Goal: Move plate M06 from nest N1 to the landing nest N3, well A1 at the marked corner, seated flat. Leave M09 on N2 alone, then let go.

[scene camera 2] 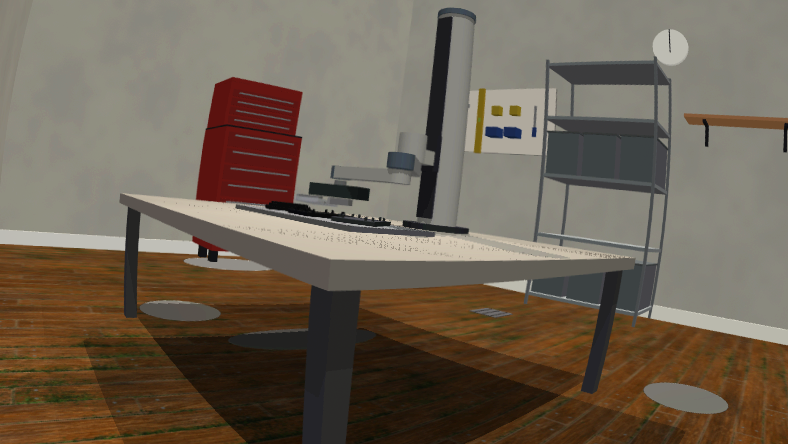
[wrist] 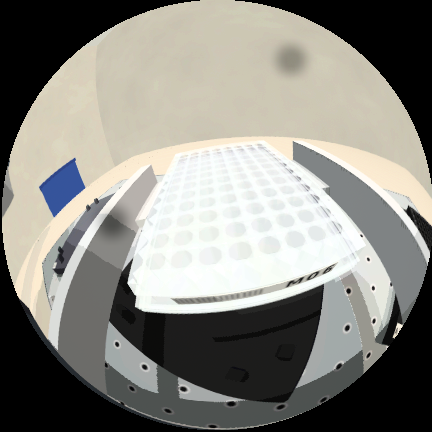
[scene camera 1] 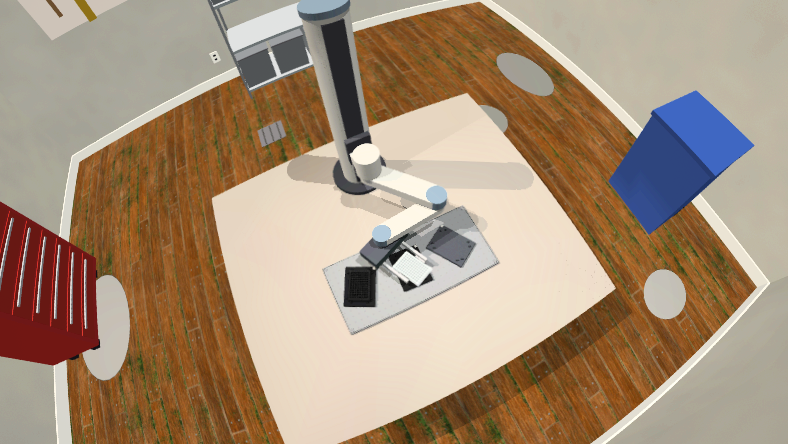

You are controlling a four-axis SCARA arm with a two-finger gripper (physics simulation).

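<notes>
The white plate M06 (scene camera 1: 411,268) (scene camera 2: 308,198) (wrist: 235,240) is level between the two long fingers of my gripper (scene camera 1: 416,269) (wrist: 224,159), which is shut on it. It hangs a little above a black nest (scene camera 1: 408,286) (wrist: 235,345), apparently N1. Its label faces the wrist camera; well A1 cannot be picked out. A dark grey nest (scene camera 1: 452,246) (scene camera 2: 361,221) (wrist: 82,240) with small pegs, apparently N3, bears no plate. A black plate (scene camera 1: 359,285), apparently M09, sits on another black nest at the opposite end, apparently N2; its markings are not readable.
The nests stand on a grey perforated board (scene camera 1: 352,325) on the pale table (scene camera 1: 308,375) (scene camera 2: 441,274). The arm's column (scene camera 1: 336,93) (scene camera 2: 454,121) rises behind the board. A red cabinet (scene camera 1: 49,297) (scene camera 2: 250,148), a blue box (scene camera 1: 678,159) and a shelf unit (scene camera 2: 612,71) stand away from the table.
</notes>
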